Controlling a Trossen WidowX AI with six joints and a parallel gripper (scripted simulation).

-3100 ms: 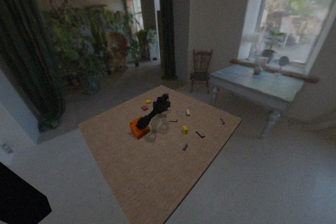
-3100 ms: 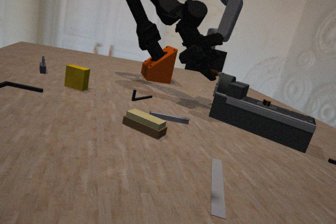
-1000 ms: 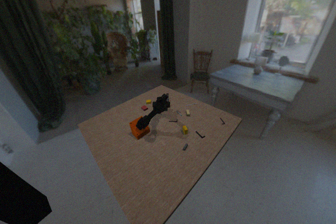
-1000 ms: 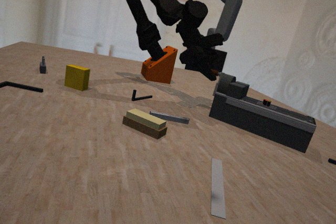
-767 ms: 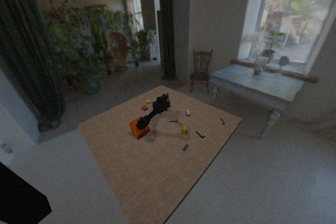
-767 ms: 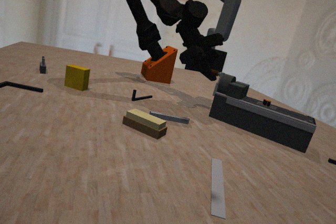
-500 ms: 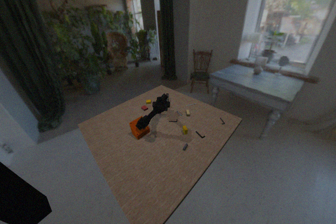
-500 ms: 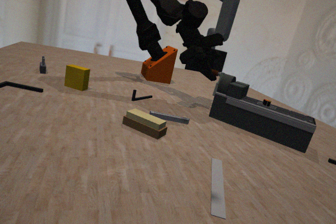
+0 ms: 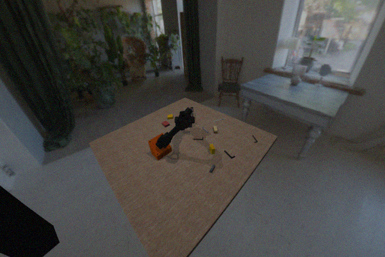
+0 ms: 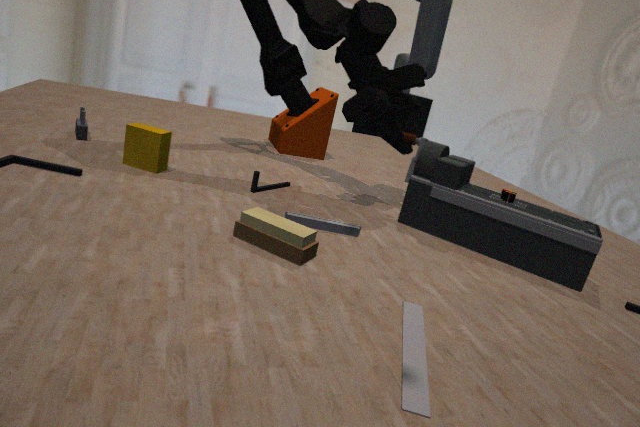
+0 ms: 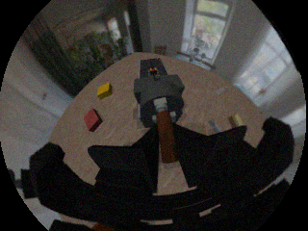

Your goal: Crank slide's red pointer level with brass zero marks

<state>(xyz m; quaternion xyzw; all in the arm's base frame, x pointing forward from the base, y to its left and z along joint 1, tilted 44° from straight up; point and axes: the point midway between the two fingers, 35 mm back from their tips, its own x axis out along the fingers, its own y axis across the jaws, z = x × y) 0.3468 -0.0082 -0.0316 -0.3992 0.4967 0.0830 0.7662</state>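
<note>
Right now the brown crank handle is 2 cm behind my gripper tip, 1 cm to the right of it and 2 cm above it. From my gripper tip the other things lie so: red pointer: 14 cm ahead, 8 cm to the left, 1 cm below; then red block: 7 cm behind, 24 cm to the left, 9 cm below; then grey bar: 8 cm ahead, 17 cm to the right, 9 cm below.
</note>
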